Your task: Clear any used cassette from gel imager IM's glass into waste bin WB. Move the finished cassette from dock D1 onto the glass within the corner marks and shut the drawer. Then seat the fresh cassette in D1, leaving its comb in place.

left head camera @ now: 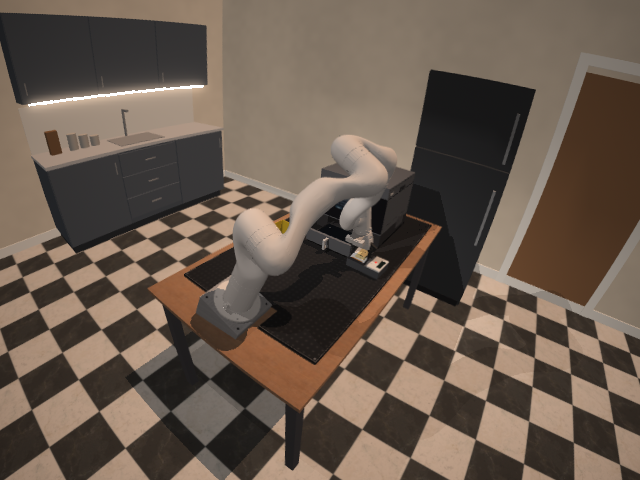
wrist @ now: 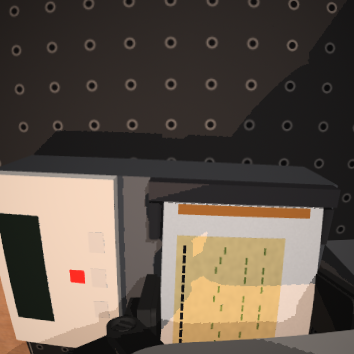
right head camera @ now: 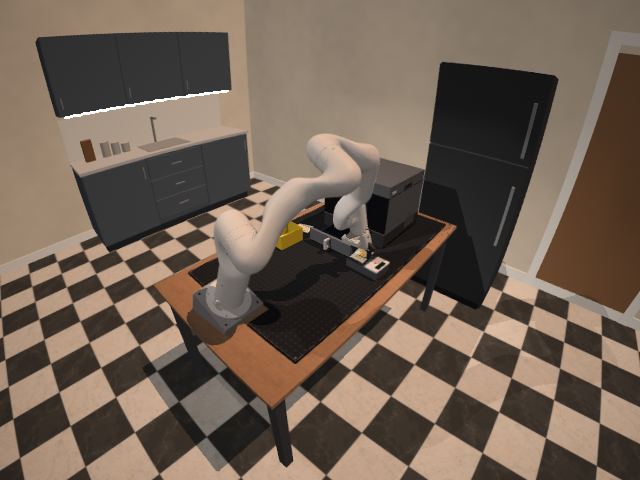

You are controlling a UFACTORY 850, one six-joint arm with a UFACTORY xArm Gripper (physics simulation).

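The finished cassette [left head camera: 360, 254] [right head camera: 360, 255] [wrist: 295, 220], white with a yellow gel and an orange strip, is at dock D1 [left head camera: 376, 264] [right head camera: 377, 265] [wrist: 60, 225]. In the wrist view its orange-strip end is close to the dock's dark wall, and it looks slightly tilted against the dock. My gripper [left head camera: 362, 249] [right head camera: 363, 251] is shut on this cassette, with dark fingers at its two sides. Gel imager IM [left head camera: 400, 198] [right head camera: 405, 198] has its drawer [left head camera: 338, 245] [right head camera: 336, 244] pulled out; the arm partly hides the glass. Waste bin WB [left head camera: 282, 226] [right head camera: 289, 239] is yellow.
A small pale flat item [right head camera: 305, 227] lies between the bin and the drawer; which cassette it is I cannot tell. A white handle [left head camera: 325, 243] [right head camera: 326, 243] sticks out from the drawer front. The black perforated mat [left head camera: 315, 330] [right head camera: 299, 330] lies on the wooden table [left head camera: 279, 372] [right head camera: 258, 374].
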